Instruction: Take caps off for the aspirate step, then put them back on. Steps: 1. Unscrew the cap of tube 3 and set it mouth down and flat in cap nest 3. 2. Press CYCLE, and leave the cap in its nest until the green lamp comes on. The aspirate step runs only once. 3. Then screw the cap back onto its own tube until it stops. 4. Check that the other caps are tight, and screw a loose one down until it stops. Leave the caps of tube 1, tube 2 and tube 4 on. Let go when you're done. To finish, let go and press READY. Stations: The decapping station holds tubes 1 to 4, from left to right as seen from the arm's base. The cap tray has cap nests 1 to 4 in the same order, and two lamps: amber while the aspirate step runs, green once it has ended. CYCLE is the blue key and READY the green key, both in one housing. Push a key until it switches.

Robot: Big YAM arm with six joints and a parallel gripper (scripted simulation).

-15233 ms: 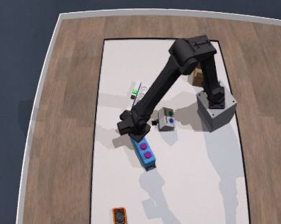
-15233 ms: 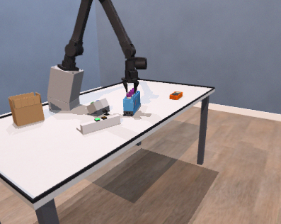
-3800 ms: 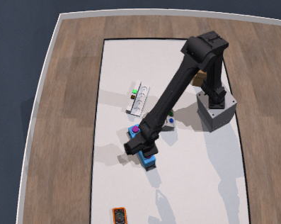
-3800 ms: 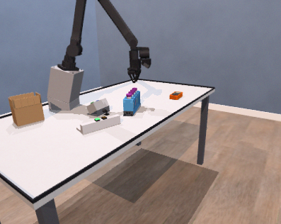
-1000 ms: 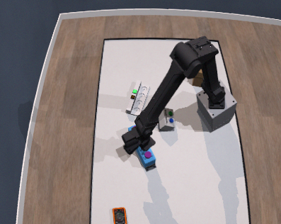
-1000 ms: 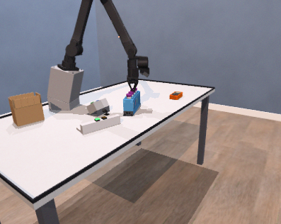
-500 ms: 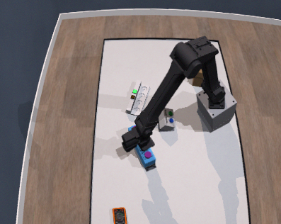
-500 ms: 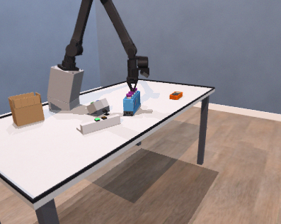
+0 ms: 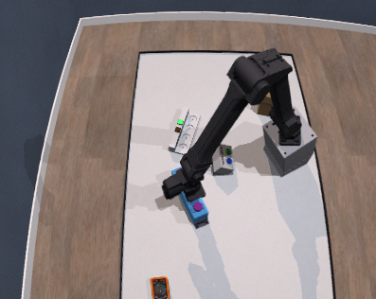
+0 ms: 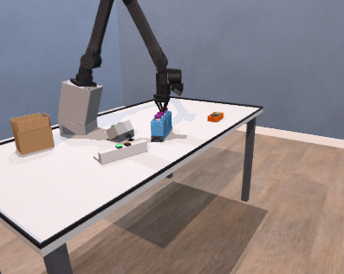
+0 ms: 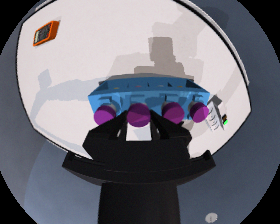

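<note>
My gripper is now 120 mm past the green key, 230 mm to the left of it and 50 mm above it. Round my hand: cardboard box: 300 mm behind, 570 mm to the right, 50 mm below; then grey key housing: 110 mm behind, 210 mm to the right, 60 mm below; then blue key: 130 mm behind, 190 mm to the right, 50 mm below.
</note>
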